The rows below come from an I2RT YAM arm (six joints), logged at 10 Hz.
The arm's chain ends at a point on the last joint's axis. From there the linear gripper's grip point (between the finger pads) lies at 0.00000 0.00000 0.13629 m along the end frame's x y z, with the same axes.
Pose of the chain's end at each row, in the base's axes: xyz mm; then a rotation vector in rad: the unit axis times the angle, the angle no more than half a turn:
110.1 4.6 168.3 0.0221 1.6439 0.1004
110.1 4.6 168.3 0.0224 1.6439 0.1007
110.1 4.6 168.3 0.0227 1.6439 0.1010
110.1 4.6 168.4 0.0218 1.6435 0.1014
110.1 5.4 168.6 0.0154 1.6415 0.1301
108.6 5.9 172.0 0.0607 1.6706 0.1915
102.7 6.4 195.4 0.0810 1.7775 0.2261
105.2 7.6 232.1 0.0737 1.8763 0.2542
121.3 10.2 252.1 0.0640 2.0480 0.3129
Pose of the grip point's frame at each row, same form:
245.8 11.7 158.5 0.0221 1.6439 0.1004
245.8 11.7 158.5 0.0224 1.6439 0.1007
245.8 11.7 158.5 0.0227 1.6439 0.1010
245.8 11.8 158.6 0.0218 1.6435 0.1014
245.7 15.7 159.2 0.0154 1.6415 0.1301
243.7 18.1 158.8 0.0607 1.6706 0.1915
235.4 21.2 167.9 0.0810 1.7775 0.2261
234.1 26.4 191.9 0.0737 1.8763 0.2542
240.3 36.6 191.1 0.0640 2.0480 0.3129

